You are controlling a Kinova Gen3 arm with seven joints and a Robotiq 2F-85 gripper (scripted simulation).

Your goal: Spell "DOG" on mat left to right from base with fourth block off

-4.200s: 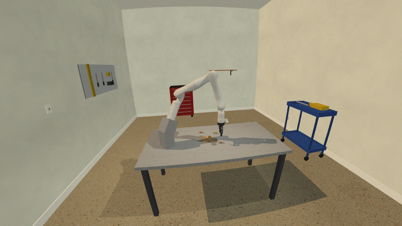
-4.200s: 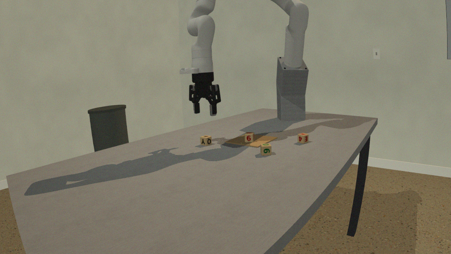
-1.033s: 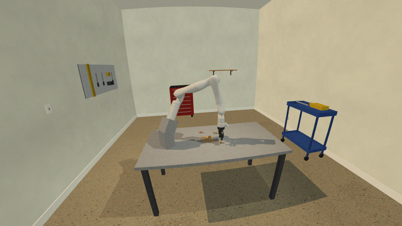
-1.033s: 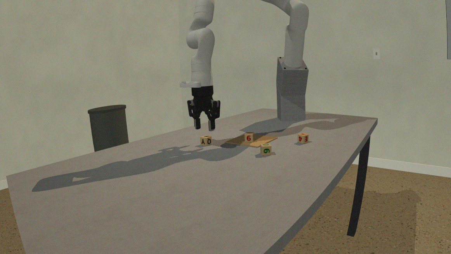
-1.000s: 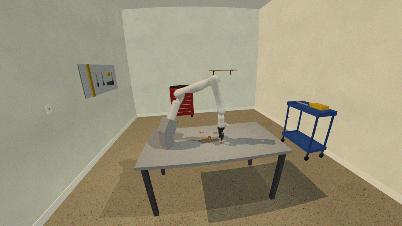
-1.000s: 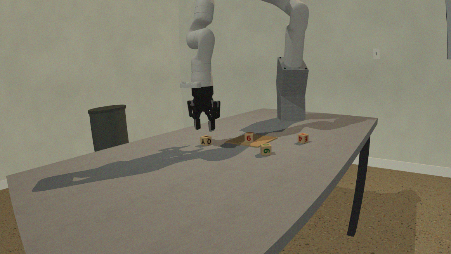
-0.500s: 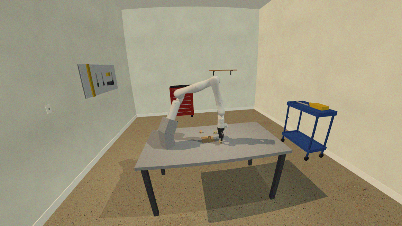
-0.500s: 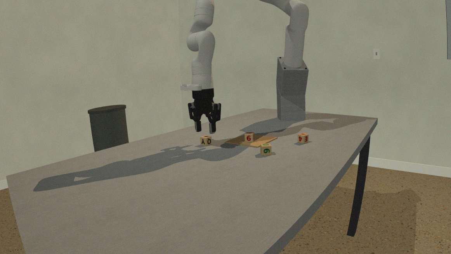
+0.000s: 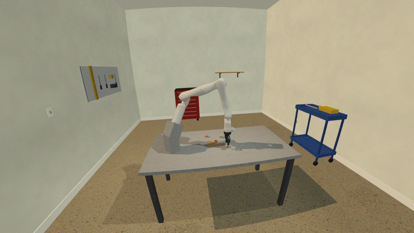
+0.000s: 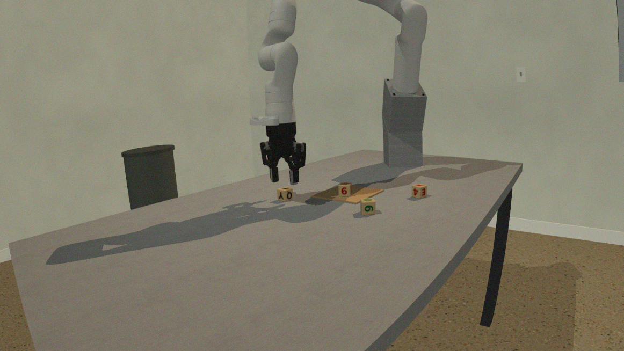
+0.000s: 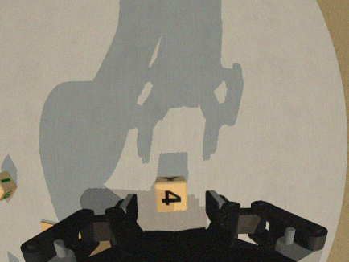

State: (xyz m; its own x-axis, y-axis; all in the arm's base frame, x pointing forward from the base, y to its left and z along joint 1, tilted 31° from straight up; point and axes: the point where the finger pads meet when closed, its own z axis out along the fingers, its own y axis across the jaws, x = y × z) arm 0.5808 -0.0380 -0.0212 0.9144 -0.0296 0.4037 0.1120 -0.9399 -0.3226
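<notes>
Now: hand 40 mm above the G block. The rest, counted from my hand: O block: 110 mm behind, 110 mm to the left, 40 mm below; then tan mat: 140 mm behind, 100 mm to the left, 60 mm below; then D block: 30 mm behind, 240 mm to the left, 40 mm below.
</notes>
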